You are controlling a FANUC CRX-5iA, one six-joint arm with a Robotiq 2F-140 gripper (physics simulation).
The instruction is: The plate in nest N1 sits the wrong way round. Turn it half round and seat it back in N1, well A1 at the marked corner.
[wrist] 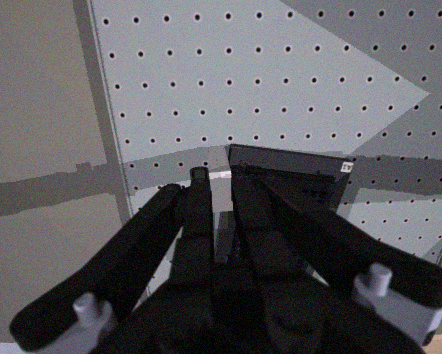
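My gripper (217,161) is shut, its two black fingers close together with a narrow gap and no plate between them. A pale grey strip shows in that gap. A dark nest (290,156) lies below and to the right of the fingertips, with a small white A1 label (347,166) at its far right corner. A dark plate (316,192) with faint wells shows inside the nest's rim. The right finger and its linkage hide much of the nest and plate. Which way round the plate sits cannot be told.
A light grey board (215,65) with rows of dark holes lies under the nest. Its left edge runs beside a brownish surface (45,100). Darker shadow bands cross both surfaces. The gripper's linkages cover the lower part of the view.
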